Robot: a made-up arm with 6 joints. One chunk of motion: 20 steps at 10 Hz.
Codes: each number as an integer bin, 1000 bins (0 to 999) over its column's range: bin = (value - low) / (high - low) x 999, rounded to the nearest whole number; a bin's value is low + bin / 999 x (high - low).
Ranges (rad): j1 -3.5..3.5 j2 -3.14..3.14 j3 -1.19..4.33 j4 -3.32..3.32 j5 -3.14..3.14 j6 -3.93..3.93
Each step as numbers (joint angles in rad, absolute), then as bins.
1 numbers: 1.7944 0.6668 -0.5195 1.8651 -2.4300 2.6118
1 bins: 756 606 121 780 113 831
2 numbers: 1.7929 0.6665 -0.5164 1.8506 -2.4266 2.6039
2 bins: 755 606 122 778 113 830
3 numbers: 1.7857 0.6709 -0.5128 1.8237 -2.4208 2.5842
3 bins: 754 606 123 774 114 828
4 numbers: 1.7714 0.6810 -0.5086 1.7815 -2.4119 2.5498
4 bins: 752 608 123 768 116 824
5 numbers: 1.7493 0.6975 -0.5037 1.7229 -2.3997 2.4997
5 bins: 749 610 124 759 118 817
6 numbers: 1.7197 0.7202 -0.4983 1.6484 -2.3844 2.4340
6 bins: 745 614 125 748 120 809
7 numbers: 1.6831 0.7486 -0.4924 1.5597 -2.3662 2.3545
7 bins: 740 619 126 734 123 799
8 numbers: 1.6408 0.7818 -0.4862 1.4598 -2.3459 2.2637
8 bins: 734 624 127 719 126 787
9 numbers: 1.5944 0.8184 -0.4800 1.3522 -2.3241 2.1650
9 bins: 727 630 128 703 130 775
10 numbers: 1.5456 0.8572 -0.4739 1.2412 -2.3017 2.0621
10 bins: 720 636 130 686 133 762
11 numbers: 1.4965 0.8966 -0.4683 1.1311 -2.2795 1.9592
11 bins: 713 642 131 670 137 749
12 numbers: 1.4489 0.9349 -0.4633 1.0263 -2.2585 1.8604
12 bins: 706 648 132 654 140 736
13 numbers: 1.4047 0.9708 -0.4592 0.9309 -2.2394 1.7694
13 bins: 700 654 132 640 143 724
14 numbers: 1.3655 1.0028 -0.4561 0.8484 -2.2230 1.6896
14 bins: 694 659 133 627 146 714
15 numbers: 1.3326 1.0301 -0.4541 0.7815 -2.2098 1.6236
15 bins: 690 663 133 617 148 706
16 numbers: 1.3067 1.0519 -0.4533 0.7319 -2.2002 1.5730
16 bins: 686 667 133 610 150 699
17 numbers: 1.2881 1.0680 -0.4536 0.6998 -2.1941 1.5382
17 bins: 683 669 133 605 150 695
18 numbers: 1.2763 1.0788 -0.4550 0.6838 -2.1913 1.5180
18 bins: 682 671 133 602 151 692
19 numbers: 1.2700 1.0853 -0.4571 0.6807 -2.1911 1.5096
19 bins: 681 672 133 602 151 691
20 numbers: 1.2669 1.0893 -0.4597 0.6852 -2.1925 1.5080
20 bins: 680 673 132 603 151 691
